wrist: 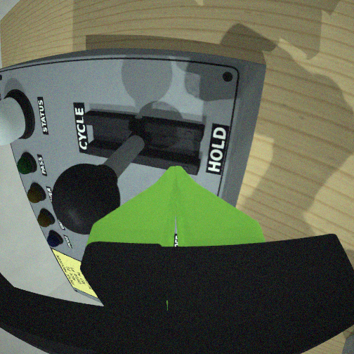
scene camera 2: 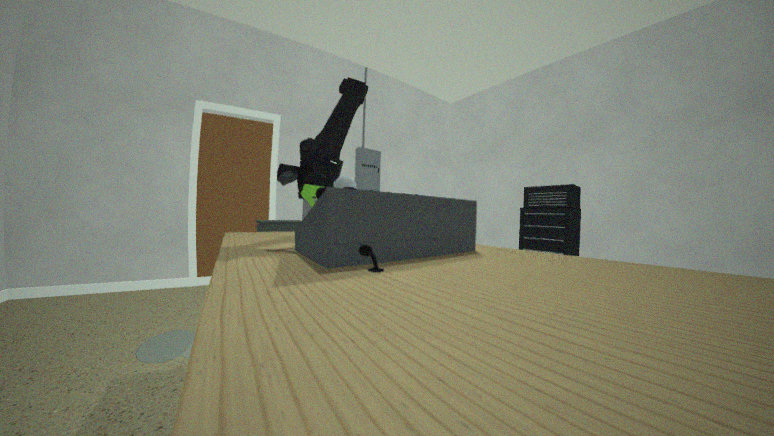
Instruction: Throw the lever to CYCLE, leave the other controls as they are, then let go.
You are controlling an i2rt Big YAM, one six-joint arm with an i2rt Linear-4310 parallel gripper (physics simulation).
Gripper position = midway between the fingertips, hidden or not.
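Note:
The gripper (wrist: 175, 175) is visible, and so is a lever (wrist: 83, 193).

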